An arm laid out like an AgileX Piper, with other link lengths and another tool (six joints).
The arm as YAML. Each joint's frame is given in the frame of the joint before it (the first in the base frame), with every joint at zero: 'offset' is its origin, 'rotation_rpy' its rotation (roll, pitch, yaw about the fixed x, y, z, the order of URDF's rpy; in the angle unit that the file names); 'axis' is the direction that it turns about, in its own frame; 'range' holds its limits. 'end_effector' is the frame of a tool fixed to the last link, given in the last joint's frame.
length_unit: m
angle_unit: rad
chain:
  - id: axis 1
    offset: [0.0, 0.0, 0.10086]
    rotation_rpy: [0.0, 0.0, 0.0]
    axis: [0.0, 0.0, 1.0]
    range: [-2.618, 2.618]
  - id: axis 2
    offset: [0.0, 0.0, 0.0]
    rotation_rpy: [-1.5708, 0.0, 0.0]
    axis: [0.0, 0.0, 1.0]
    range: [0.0, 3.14]
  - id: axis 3
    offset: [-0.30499, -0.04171, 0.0]
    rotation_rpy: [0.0, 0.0, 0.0]
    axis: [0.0, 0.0, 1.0]
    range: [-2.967, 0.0]
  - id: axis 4
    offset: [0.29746, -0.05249, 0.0]
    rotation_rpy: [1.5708, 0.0, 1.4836]
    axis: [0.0, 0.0, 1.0]
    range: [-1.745, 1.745]
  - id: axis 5
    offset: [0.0, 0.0, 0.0]
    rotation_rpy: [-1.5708, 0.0, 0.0]
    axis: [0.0, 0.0, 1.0]
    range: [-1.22, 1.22]
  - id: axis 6
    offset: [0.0, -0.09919, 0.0]
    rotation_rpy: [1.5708, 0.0, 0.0]
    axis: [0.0, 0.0, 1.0]
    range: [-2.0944, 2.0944]
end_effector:
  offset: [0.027, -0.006, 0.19]
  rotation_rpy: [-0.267, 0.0, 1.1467]
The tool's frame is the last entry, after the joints.
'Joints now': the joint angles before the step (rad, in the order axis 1, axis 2, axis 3, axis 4, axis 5, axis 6). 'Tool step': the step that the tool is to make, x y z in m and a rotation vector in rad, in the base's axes. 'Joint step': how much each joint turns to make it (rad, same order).
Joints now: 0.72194 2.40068 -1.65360 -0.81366 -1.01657 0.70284
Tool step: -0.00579 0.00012 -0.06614 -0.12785 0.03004 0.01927
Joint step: -0.00001 0.05536 0.00000 -0.08234 0.05912 0.02048
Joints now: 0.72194 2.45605 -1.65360 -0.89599 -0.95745 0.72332
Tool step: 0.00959 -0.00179 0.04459 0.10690 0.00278 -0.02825
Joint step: -0.00404 -0.02804 -0.00002 0.08359 -0.05253 -0.00930
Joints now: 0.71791 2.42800 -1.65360 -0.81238 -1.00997 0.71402
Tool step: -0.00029 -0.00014 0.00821 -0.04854 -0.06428 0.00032
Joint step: -0.00001 -0.03632 0.00002 -0.05023 0.04939 -0.02141
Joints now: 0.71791 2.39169 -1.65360 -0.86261 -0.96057 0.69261
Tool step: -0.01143 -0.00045 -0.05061 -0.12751 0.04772 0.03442
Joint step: 0.00194 0.02341 -0.00001 -0.12247 0.06943 0.08570
